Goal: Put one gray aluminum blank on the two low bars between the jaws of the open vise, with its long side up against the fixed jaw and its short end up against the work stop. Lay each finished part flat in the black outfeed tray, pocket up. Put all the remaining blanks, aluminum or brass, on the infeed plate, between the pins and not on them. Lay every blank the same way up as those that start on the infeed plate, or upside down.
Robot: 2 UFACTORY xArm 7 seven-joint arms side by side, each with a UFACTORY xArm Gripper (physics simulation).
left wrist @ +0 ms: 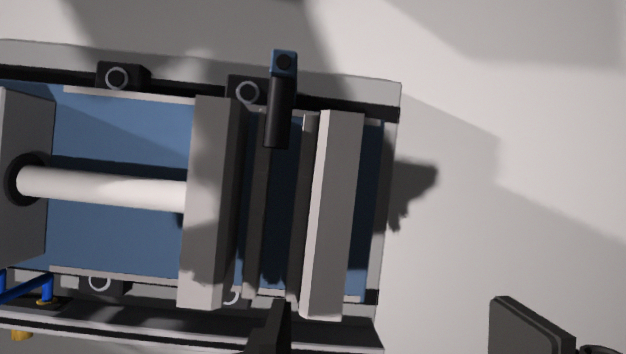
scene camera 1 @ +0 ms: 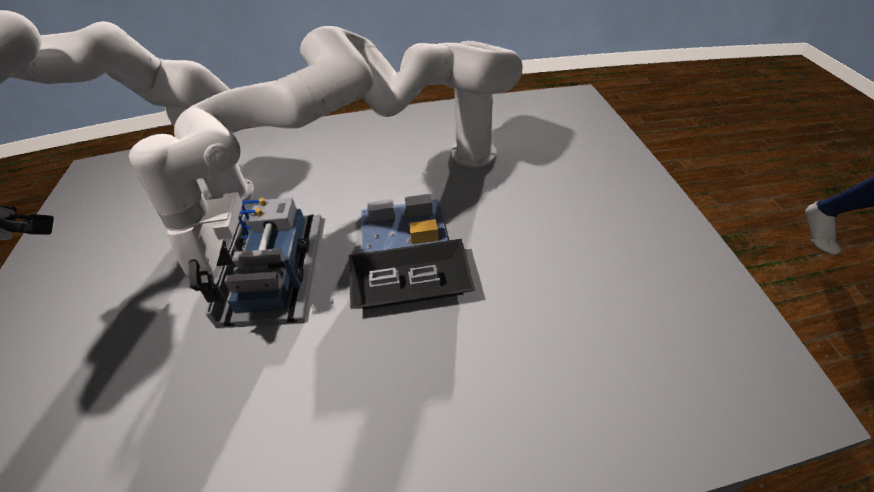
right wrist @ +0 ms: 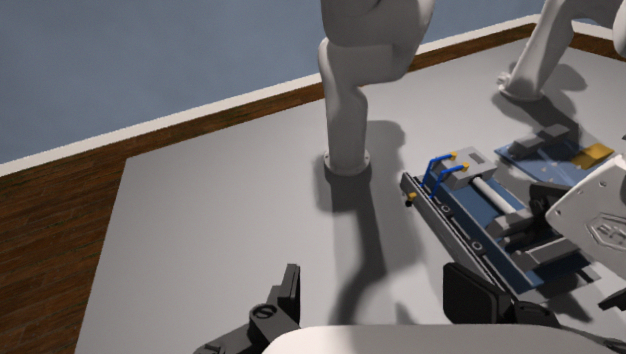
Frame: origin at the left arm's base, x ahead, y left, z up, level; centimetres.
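Seen in the pictures: left gripper, between the fingertips: (left wrist: 390,332) (scene camera 1: 221,281) (right wrist: 564,268); right gripper, between the fingertips: (scene camera 1: 32,220) (right wrist: 371,287); left arm's base, origin of its link: (scene camera 1: 473,154) (right wrist: 519,92); right arm's base, origin of its link: (right wrist: 346,160).
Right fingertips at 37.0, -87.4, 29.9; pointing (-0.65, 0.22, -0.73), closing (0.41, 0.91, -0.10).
Offsets run from my right fingertips to a thing's middle, as dx, dy, dz. "spot": to the spot under its first point.
The open vise shows a fixed jaw (scene camera 1: 251,282) (left wrist: 334,215), a moving jaw (left wrist: 204,200) and, between them, two low bars (left wrist: 256,215) (left wrist: 299,215) with no blank on them. The work stop {+0.6, +37.7, -20.9} (left wrist: 280,112) reaches over the bars. My left gripper (scene camera 1: 204,284) (left wrist: 390,332) is open and empty, beside the vise's left side in the scene view. Two gray blanks {-17.1, +59.7, -27.3} (scene camera 1: 380,210) {-16.6, +68.6, -27.3} (scene camera 1: 418,204) and a brass blank {-7.6, +68.2, -27.3} (scene camera 1: 423,231) (right wrist: 593,155) are on the blue infeed plate {-11.8, +63.9, -29.5} (scene camera 1: 400,224). Two finished parts {spot: +3.7, +57.8, -26.6} (scene camera 1: 383,276) {spot: +6.4, +65.7, -25.2} (scene camera 1: 423,274) lie pocket up in the black tray {spot: +6.4, +52.7, -27.6} (scene camera 1: 360,294). My right gripper (right wrist: 371,287) is open and empty.
The vise's screw {spot: -8.1, +34.3, -21.3} (left wrist: 105,189) joins the moving jaw to the gray end block {spot: -15.0, +38.3, -20.3} (scene camera 1: 282,210) (left wrist: 25,120). Blue bent rods with yellow ends {spot: -14.4, +33.5, -19.2} (scene camera 1: 259,212) (right wrist: 459,167) rise beside that block. A side rail {-8.3, +24.8, -26.4} (left wrist: 200,330) runs along the vise. Small pins {-10.3, +61.1, -28.7} (scene camera 1: 392,234) stand on the infeed plate.
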